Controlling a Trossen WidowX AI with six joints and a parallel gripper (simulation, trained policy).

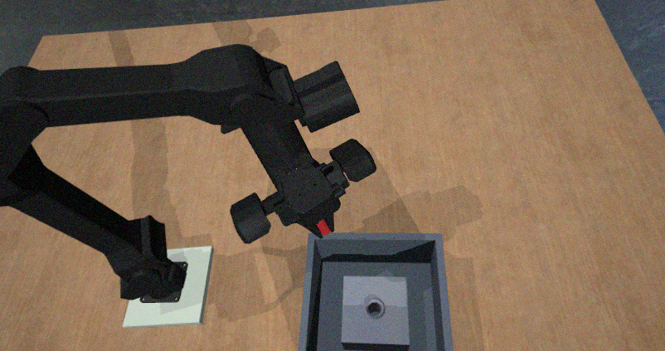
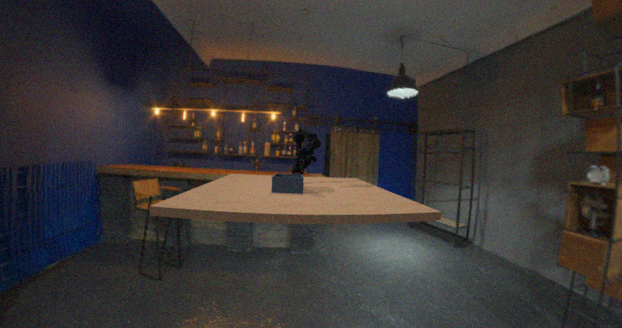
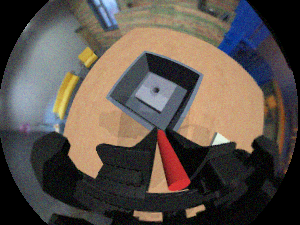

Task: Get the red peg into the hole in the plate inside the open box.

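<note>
Right now my gripper tip is 60 mm short of the light grey plate, 80 mm to the left of it and 80 mm above it. Also, from my gripper tip: grey box: 60 mm ahead, 80 mm to the right, 100 mm below; then red peg: 10 mm behind, 10 mm to the left, 30 mm above.
</note>
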